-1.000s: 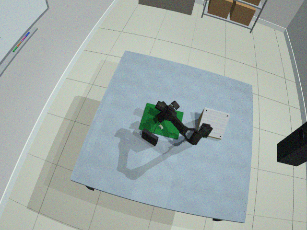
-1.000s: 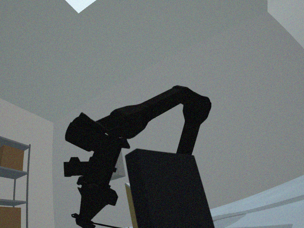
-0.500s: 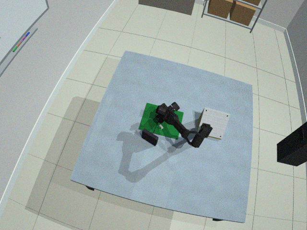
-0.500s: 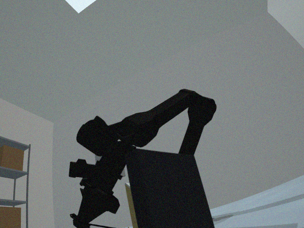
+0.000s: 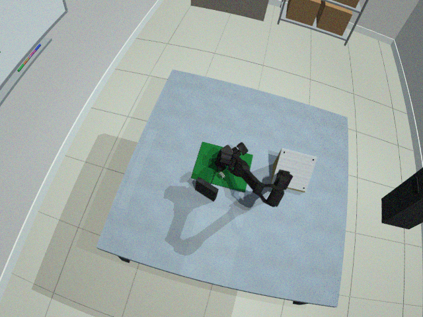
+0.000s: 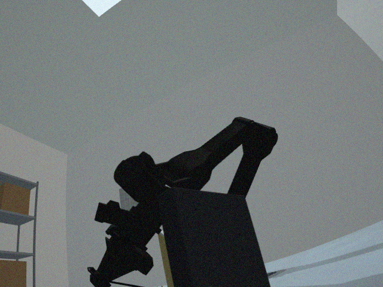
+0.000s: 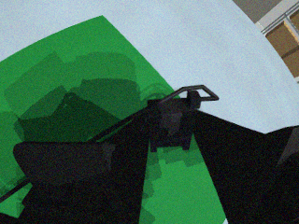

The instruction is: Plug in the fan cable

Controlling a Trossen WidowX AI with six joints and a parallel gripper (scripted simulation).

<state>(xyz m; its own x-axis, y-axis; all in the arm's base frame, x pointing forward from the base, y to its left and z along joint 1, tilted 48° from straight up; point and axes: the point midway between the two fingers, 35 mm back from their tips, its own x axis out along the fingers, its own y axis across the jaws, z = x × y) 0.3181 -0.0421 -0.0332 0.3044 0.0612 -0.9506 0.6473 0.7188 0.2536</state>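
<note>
Right now my gripper tip is 12 cm to the right of the pale four-pin fan header and 5 cm above it. Also, from my gripper tip: black plug 1 cm behind; then black fan 6 cm ahead, 24 cm to the left, 1 cm above.
</note>
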